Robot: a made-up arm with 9 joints. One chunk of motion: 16 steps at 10 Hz.
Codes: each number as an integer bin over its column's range. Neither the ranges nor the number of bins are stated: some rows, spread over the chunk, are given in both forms.
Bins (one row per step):
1: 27 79 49 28 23 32 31 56 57
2: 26 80 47 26 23 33 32 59 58
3: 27 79 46 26 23 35 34 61 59
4: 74 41 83 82 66 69 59 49 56
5: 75 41 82 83 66 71 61 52 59
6: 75 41 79 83 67 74 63 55 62
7: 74 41 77 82 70 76 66 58 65
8: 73 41 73 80 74 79 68 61 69
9: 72 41 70 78 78 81 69 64 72
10: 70 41 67 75 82 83 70 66 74
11: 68 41 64 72 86 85 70 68 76
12: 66 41 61 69 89 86 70 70 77
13: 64 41 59 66 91 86 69 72 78
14: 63 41 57 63 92 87 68 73 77
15: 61 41 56 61 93 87 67 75 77
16: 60 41 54 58 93 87 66 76 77
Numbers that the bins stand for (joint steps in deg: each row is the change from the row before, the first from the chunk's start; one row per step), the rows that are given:
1: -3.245 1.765 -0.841 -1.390 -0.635 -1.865 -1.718 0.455 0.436
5: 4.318 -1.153 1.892 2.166 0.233 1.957 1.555 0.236 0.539
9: 3.845 -1.153 0.898 1.842 0.476 2.936 2.427 0.891 1.209
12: 2.900 -1.153 0.153 1.261 0.698 3.426 2.536 1.218 1.467
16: 1.955 -1.153 -0.427 0.549 0.779 3.524 2.100 1.545 1.467
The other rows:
2: -3.403 1.841 -1.007 -1.519 -0.635 -1.767 -1.609 0.618 0.488
3: -3.245 1.765 -1.090 -1.519 -0.635 -1.571 -1.391 0.727 0.539
4: 4.161 -1.153 1.975 2.101 0.233 1.761 1.336 0.073 0.385
6: 4.318 -1.153 1.643 2.166 0.254 2.251 1.773 0.400 0.694
7: 4.161 -1.153 1.478 2.101 0.314 2.446 2.100 0.564 0.848
8: 4.003 -1.153 1.146 1.972 0.395 2.740 2.318 0.727 1.055
10: 3.530 -1.153 0.649 1.648 0.557 3.132 2.536 1.000 1.312
11: 3.215 -1.153 0.401 1.455 0.637 3.328 2.536 1.109 1.415
13: 2.585 -1.153 -0.013 1.067 0.738 3.426 2.427 1.327 1.518
14: 2.427 -1.153 -0.179 0.873 0.759 3.524 2.318 1.382 1.467
15: 2.112 -1.153 -0.262 0.743 0.779 3.524 2.209 1.491 1.467

